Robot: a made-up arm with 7 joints.
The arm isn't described. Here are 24 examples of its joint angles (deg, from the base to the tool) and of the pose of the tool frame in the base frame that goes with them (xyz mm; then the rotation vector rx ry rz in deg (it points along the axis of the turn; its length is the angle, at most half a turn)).
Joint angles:
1: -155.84 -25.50 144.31 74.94 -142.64 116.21 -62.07
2: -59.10 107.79 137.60 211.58 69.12 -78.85 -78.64
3: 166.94 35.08 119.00 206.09 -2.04 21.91 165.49
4: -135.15 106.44 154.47 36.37 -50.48 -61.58 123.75
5: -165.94 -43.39 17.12 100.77 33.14 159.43 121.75
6: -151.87 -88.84 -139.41 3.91 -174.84 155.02 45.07
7: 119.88 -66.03 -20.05 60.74 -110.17 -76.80 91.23
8: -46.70 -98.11 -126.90 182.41 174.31 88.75 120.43
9: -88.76 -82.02 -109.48 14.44 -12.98 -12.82 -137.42
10: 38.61 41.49 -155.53 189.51 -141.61 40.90 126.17
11: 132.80 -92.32 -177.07 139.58 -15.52 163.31 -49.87
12: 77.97 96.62 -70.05 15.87 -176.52 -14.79 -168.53
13: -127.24 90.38 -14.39 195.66 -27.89 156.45 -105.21
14: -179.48 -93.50 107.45 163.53 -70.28 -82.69 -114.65
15: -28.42 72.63 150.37 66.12 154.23 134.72 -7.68
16: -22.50 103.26 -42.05 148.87 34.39 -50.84 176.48
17: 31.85 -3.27 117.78 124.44 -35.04 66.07 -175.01
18: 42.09 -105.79 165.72 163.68 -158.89 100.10 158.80
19: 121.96 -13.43 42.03 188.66 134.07 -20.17 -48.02
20: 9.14 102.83 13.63 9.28 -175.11 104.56 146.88
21: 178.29 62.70 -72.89 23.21 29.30 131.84 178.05
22: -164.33 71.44 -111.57 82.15 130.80 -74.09 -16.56
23: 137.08 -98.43 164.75 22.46 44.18 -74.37 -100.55
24: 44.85 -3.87 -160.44 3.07 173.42 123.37 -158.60
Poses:
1: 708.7 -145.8 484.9 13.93 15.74 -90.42
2: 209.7 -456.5 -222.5 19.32 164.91 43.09
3: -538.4 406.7 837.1 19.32 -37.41 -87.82
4: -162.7 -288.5 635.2 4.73 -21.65 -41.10
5: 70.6 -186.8 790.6 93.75 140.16 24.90
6: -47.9 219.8 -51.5 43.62 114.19 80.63
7: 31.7 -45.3 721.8 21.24 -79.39 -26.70
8: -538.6 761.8 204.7 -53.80 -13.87 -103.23
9: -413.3 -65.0 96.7 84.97 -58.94 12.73
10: 528.6 493.8 869.4 -57.32 57.23 56.96
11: 395.8 -458.0 -125.1 -71.50 0.32 87.20
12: 139.2 -171.6 165.4 84.72 -4.51 -13.37
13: -502.1 -541.6 217.0 -110.31 51.07 11.99
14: 749.6 15.7 33.6 -107.90 100.01 20.81
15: 343.6 52.1 848.8 90.80 -32.06 84.56
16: 739.9 -454.3 10.5 9.67 77.49 -43.85
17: -475.7 288.6 951.7 -113.53 37.98 53.71
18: -712.9 -575.8 -16.6 6.46 -21.02 14.26
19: 138.3 -79.2 1115.9 0.11 7.37 71.86
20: -157.6 58.5 -154.0 -163.52 -57.46 -18.76
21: -45.5 163.7 93.0 15.84 -97.49 90.49
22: -320.4 287.6 585.0 -51.97 40.24 -77.08
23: -87.8 -209.8 -161.6 131.55 57.57 -74.70
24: -138.2 -336.0 160.2 25.29 -58.07 84.56
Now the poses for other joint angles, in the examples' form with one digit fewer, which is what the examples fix.
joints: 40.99 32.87 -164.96 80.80 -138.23 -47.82 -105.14
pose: -15 -332 715 30.2 138.6 -101.9
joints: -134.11 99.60 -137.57 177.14 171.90 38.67 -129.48
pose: -687 -700 61 125.1 -27.7 -7.9
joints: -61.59 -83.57 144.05 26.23 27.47 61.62 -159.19
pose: 207 19 -107 3.3 -112.4 118.4
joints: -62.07 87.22 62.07 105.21 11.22 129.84 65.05
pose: 615 -176 35 -84.5 30.0 109.7
